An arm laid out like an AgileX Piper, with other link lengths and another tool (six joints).
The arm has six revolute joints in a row. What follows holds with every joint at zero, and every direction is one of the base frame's. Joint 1 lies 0.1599 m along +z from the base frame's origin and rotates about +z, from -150 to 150 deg. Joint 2 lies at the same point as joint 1 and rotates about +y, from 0 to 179.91 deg. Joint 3 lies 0.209 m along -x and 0.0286 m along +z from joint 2 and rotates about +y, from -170 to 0 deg. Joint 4 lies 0.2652 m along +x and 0.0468 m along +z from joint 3 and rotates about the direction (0.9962, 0, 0.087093), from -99.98 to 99.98 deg. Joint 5 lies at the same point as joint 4 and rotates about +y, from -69.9 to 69.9 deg. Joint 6 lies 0.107 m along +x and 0.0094 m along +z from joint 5 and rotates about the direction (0.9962, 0, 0.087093), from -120 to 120 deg. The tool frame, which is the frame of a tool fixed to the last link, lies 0.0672 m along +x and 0.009 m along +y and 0.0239 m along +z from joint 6; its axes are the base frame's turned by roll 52.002, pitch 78.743 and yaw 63.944 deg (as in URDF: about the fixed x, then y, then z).
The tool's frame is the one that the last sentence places.
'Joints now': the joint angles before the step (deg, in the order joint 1, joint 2, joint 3, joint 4, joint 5, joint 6). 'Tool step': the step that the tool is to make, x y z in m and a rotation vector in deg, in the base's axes. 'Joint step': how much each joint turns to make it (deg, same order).
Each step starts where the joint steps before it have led.
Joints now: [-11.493 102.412 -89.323 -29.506 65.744 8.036]
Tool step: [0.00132 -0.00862 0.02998 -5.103 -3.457 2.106]
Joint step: [-0.054 -3.156 0.002 -4.171 -1.936 -0.833]
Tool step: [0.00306 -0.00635 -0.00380 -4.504 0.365 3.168]
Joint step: [0.001 -0.345 2.748 -4.570 -3.950 -0.489]
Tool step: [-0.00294 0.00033 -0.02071 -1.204 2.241 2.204]
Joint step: [0.001 -0.047 4.338 -1.971 -3.014 0.002]
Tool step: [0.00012 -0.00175 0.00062 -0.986 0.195 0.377]
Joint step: [-0.002 0.000 0.186 -1.061 -0.254 -0.001]
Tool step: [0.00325 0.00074 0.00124 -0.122 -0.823 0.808]
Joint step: [0.001 -0.001 0.002 -0.086 -1.152 -0.062]
